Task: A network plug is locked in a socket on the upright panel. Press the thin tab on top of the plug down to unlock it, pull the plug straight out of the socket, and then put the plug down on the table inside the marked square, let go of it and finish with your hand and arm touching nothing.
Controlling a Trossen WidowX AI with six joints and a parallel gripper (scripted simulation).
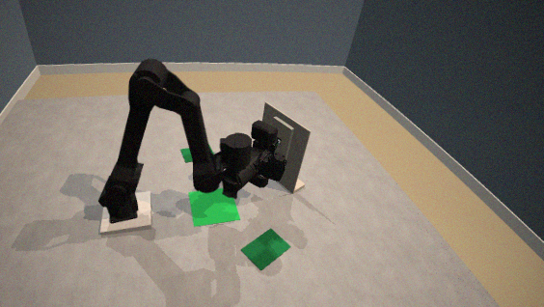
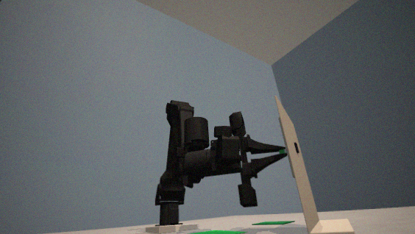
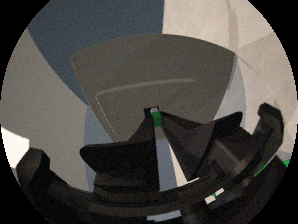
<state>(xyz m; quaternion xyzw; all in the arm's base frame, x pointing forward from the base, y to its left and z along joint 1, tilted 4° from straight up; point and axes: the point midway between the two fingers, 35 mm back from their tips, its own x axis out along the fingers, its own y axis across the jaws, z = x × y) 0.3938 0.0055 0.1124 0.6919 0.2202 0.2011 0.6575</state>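
The upright panel is 4 cm below my gripper tip, 2 cm ahead of it and 1 cm to the left of it. Also, from my gripper tip: green marked square: 19 cm behind, 14 cm below, 6 cm to the right; network plug: 1 cm ahead.
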